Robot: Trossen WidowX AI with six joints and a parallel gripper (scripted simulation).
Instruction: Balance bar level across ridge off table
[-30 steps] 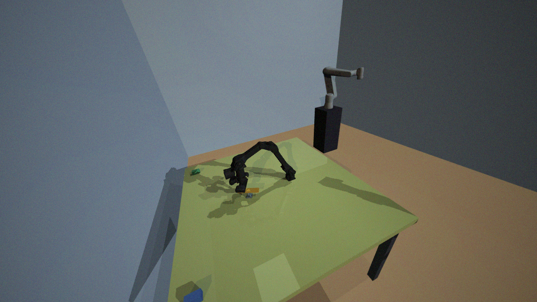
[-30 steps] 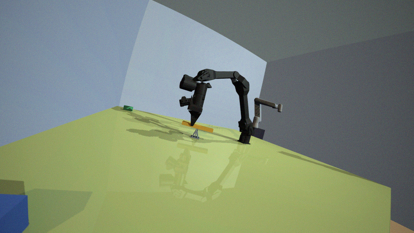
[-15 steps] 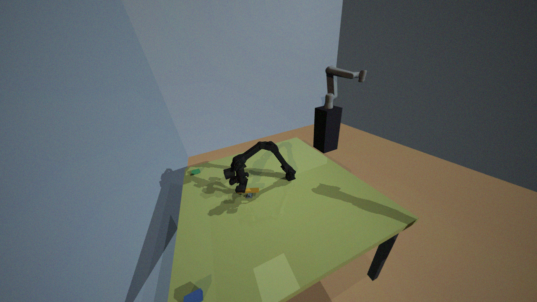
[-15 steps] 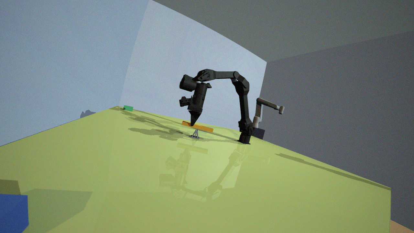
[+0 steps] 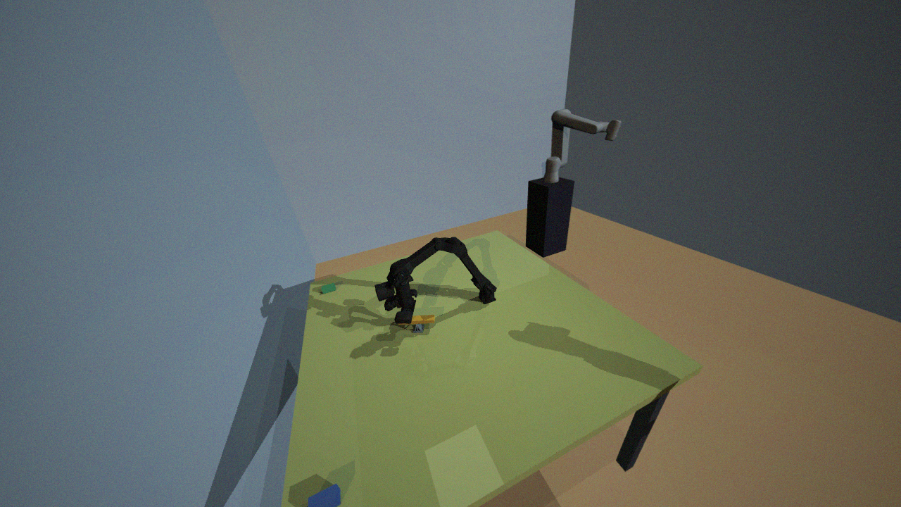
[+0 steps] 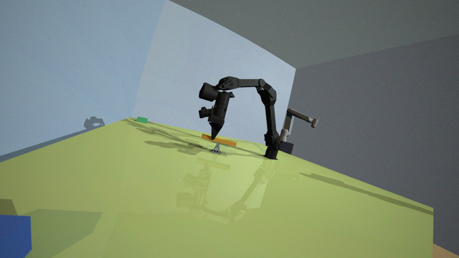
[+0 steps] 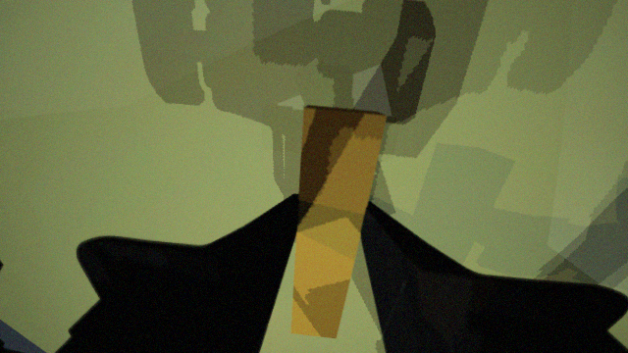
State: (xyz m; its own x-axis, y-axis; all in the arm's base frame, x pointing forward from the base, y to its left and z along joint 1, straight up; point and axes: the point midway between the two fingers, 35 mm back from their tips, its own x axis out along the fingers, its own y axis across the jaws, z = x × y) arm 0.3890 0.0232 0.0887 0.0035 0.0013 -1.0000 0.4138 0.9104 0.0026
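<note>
The bar lies 3 cm behind my gripper tip and 1 cm to the left of it. The rest, counted from my gripper tip: blue block (35 cm ahead, 48 cm to the left, 4 cm below); then green block (35 cm ahead, 52 cm to the right, 4 cm below).
</note>
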